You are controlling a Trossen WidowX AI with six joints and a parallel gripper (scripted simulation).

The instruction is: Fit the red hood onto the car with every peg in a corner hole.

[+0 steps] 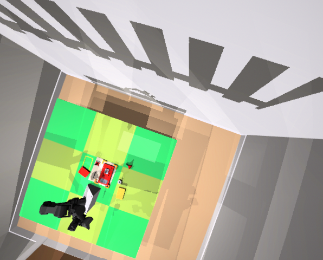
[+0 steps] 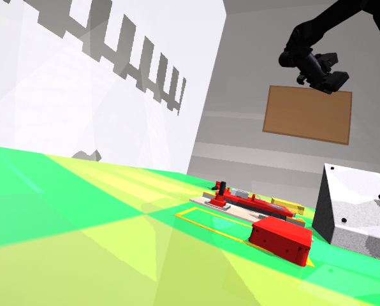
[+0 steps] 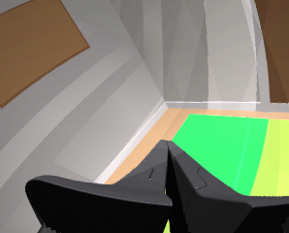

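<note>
Now: the red hood 440 mm below my gripper tip, 340 mm to the left of it and 180 mm ahead of it. Also, from my gripper tip: jig 450 mm below, 220 mm ahead, 140 mm to the left; then small white wheel 450 mm below, 180 mm ahead, 30 mm to the right.
</note>
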